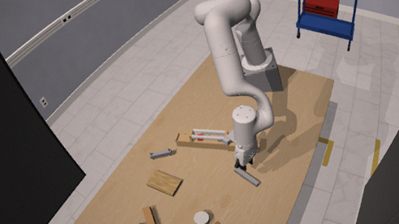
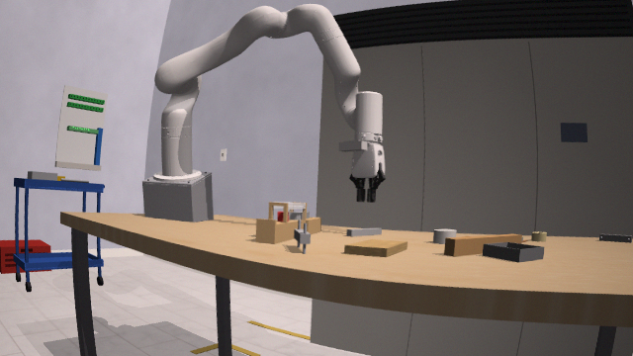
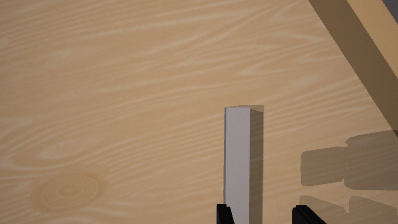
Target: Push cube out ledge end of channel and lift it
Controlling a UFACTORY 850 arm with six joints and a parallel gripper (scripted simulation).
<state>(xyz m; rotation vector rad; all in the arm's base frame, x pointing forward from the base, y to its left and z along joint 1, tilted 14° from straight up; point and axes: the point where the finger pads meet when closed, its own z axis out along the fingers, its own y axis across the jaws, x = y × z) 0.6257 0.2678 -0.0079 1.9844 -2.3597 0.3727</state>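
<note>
Right now my hand is 11 cm above the grey push rod. The rest, counted from my hand: red cube 6 cm behind, 30 cm to the right, 6 cm below; then white puck 29 cm ahead, 5 cm to the right, 10 cm below; then channel 8 cm behind, 26 cm to the right, 7 cm below.
</note>
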